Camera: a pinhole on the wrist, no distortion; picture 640 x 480 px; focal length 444.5 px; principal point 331.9 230.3 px. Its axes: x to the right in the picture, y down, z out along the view. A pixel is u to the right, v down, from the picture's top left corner.
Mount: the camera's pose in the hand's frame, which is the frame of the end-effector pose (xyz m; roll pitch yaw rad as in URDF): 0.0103 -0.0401 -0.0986 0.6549 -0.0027 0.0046
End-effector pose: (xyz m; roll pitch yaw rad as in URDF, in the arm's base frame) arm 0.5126 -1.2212 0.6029 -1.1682 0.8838 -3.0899
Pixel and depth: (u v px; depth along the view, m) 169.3 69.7 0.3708
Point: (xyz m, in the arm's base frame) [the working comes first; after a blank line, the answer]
In the camera's frame: -0.1356 -0.1340 0.3708

0.2900 -1.1910 0.9448
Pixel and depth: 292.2 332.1 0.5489
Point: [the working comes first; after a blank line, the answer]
In the camera's frame: -0.0490 0.1257 0.5489

0.2311 -1.5085 0.8962
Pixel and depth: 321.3 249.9 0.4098
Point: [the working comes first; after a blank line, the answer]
In the camera's frame: -0.0098 0.0181 0.4098

0.2504 -1.3454 0.8221
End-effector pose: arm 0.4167 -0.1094 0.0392 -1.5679 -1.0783 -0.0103
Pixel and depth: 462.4 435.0 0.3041
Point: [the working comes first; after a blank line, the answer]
In the camera's frame: 0.0893 0.1400 0.3041

0.3650 0.1189 0.1806
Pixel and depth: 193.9 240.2 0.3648
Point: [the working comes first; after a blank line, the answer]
In the camera's frame: -0.1133 0.0081 0.3648

0.1437 0.0880 0.0701
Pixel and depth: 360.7 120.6 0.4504
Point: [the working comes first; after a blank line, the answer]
In the camera's frame: 0.0292 -0.1112 0.4504

0.0826 0.0839 0.2653
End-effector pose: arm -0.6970 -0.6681 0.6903 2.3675 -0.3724 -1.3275
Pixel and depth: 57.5 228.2 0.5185
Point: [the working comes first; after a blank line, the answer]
In the camera's frame: -0.3201 -0.0024 0.5185

-0.6861 -0.5458 0.1371
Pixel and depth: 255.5 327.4 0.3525
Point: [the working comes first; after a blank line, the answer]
In the camera's frame: -0.0606 0.0770 0.3525

-0.7020 -0.7328 0.3939
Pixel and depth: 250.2 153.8 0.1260
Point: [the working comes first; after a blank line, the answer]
In the camera's frame: -0.0232 -0.0217 0.1260

-0.5912 -0.6616 0.6063
